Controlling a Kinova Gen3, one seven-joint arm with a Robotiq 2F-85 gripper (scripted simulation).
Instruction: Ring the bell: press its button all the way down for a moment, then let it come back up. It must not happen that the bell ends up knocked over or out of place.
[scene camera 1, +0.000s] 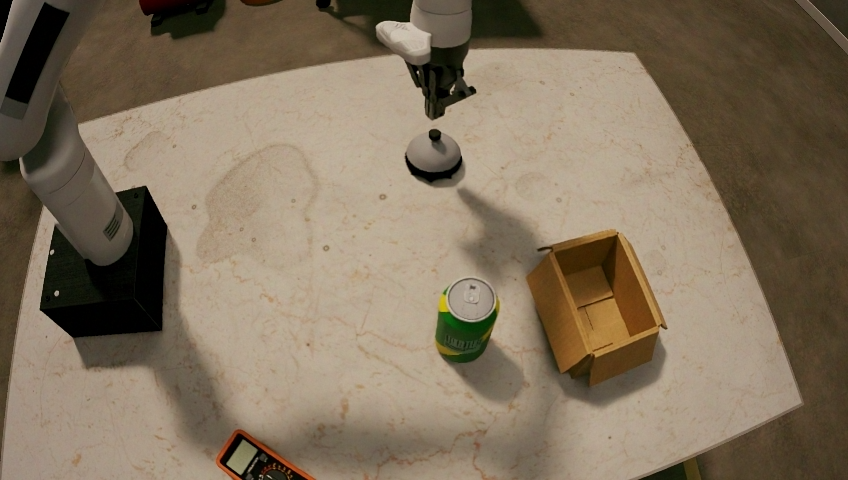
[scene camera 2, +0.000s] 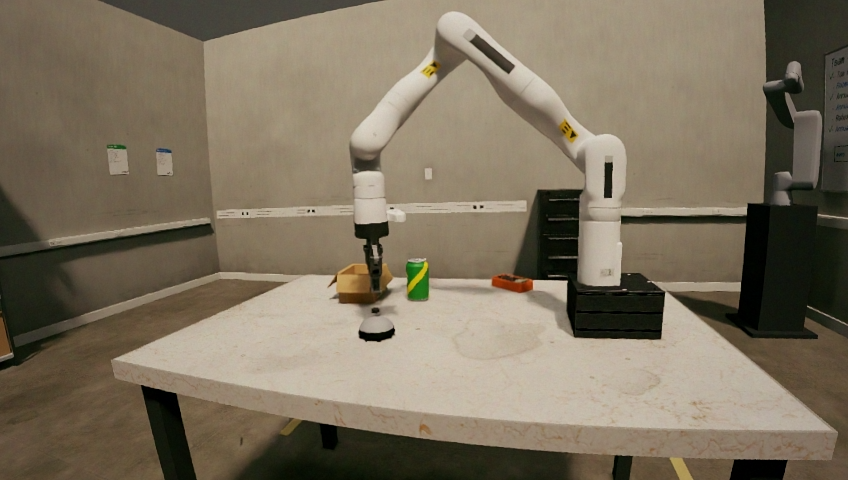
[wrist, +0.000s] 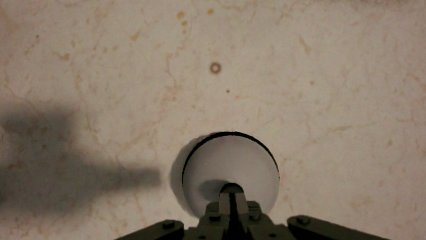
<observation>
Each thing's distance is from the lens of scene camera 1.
my gripper (scene camera 1: 434, 116): 80 cm
bell (scene camera 1: 432, 160): 83 cm
</observation>
